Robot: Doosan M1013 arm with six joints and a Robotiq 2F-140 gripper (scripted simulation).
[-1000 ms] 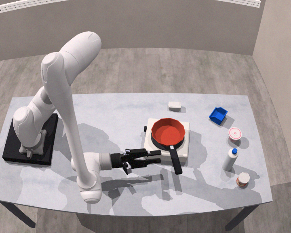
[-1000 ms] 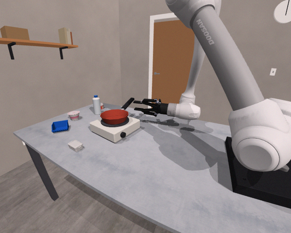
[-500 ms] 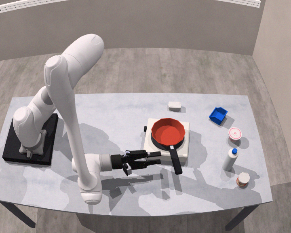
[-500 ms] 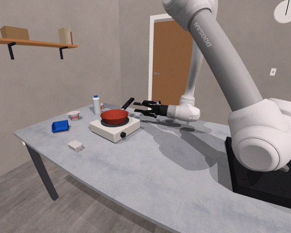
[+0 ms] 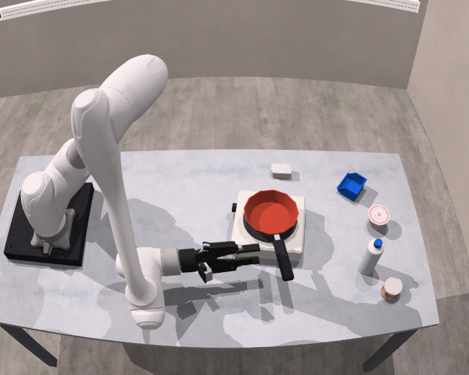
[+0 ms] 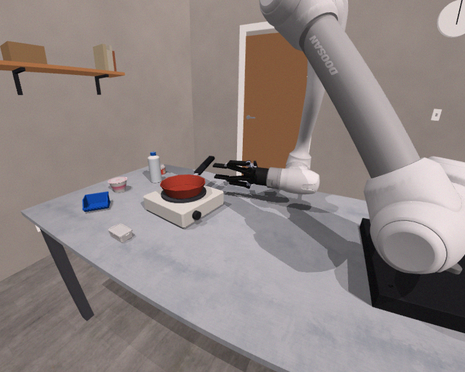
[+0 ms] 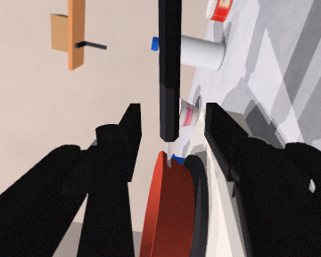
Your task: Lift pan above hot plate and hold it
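Right now the red pan is 9 cm ahead of my hand, 11 cm to the left of it and 2 cm below it. The rest, counted from my hand: white hot plate 6 cm ahead, 17 cm to the left, 9 cm below; then white bottle 43 cm ahead, 1 cm to the right, 5 cm below; then small white box 15 cm ahead, 44 cm to the left, 11 cm below.
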